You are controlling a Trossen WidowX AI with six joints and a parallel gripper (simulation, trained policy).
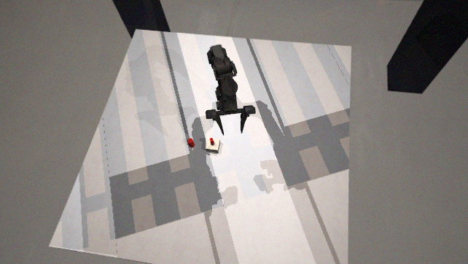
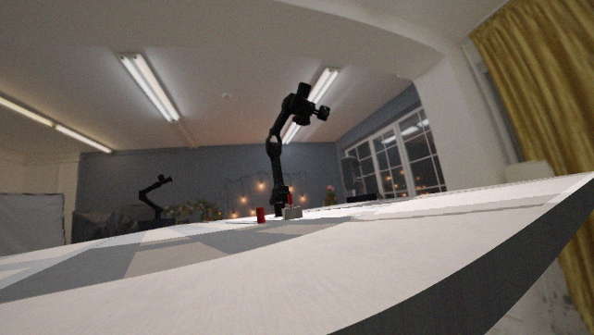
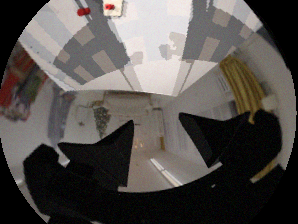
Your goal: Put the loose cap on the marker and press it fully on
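Now: gripper tip 35 cm above the red cap, 25 cm to the left of it and 9 cm past it. The rest, counted from my gripper tip: pale holder block: 36 cm below, 14 cm to the right, 10 cm behind; then red marker: 30 cm below, 14 cm to the right, 10 cm behind.
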